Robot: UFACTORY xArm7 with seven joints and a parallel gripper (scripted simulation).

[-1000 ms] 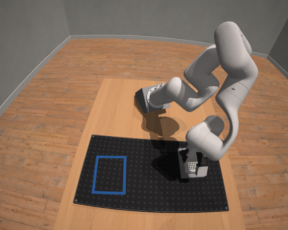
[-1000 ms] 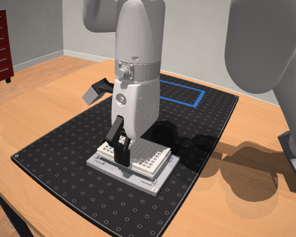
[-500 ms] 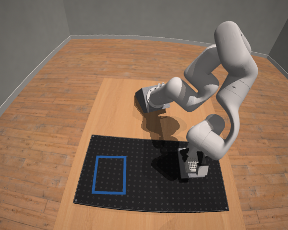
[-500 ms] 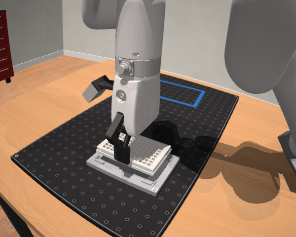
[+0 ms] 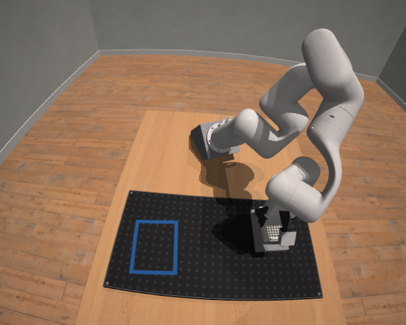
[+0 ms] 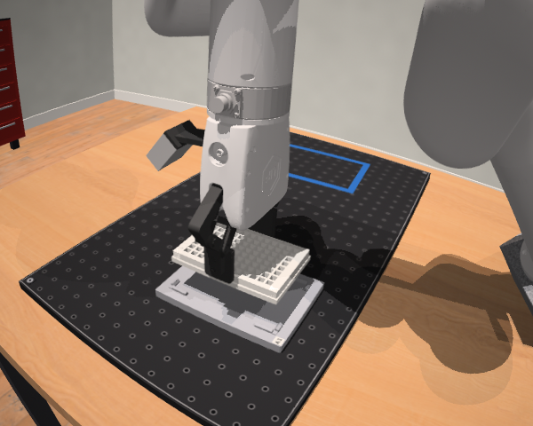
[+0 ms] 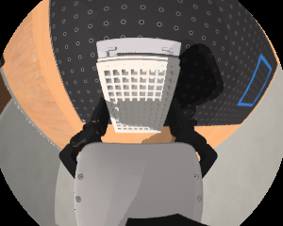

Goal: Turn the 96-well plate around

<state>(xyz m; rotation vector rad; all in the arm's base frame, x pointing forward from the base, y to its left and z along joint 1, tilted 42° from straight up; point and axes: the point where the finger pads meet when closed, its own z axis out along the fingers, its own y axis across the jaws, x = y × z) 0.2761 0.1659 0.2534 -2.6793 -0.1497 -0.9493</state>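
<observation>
The grey plate nest N1 lies 60 mm below my hand. The rest, counted from my hand: white 96-well plate (10 mm below); then A1 label (90 mm behind, 60 mm below, 30 mm to the left).
</observation>
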